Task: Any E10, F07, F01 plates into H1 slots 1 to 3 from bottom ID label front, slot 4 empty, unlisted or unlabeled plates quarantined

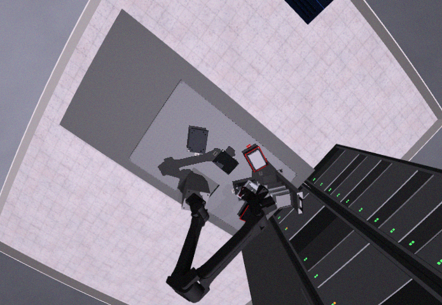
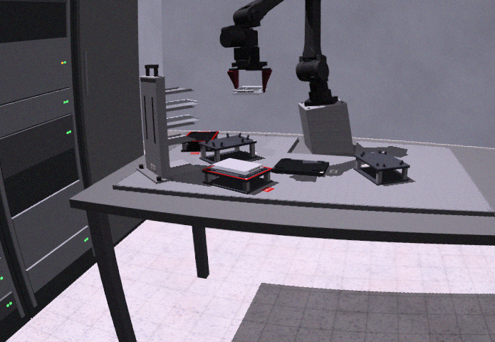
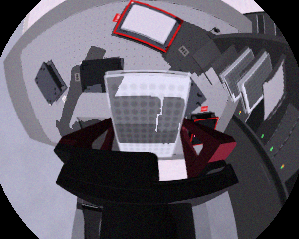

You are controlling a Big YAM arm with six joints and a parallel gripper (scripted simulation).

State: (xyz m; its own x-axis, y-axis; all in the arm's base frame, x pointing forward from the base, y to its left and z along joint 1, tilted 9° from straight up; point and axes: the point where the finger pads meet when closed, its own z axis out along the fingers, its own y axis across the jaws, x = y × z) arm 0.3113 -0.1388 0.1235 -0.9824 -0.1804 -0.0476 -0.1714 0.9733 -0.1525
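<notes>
My gripper is now 10 mm past the N6 tag, 270 mm to the right of it and 250 mm above it. The rest, counted from my hand: red-edged nest: 170 mm behind, 290 mm to the right, 210 mm below; then plate hotel H1: 180 mm ahead, 250 mm to the right, 90 mm below.
</notes>
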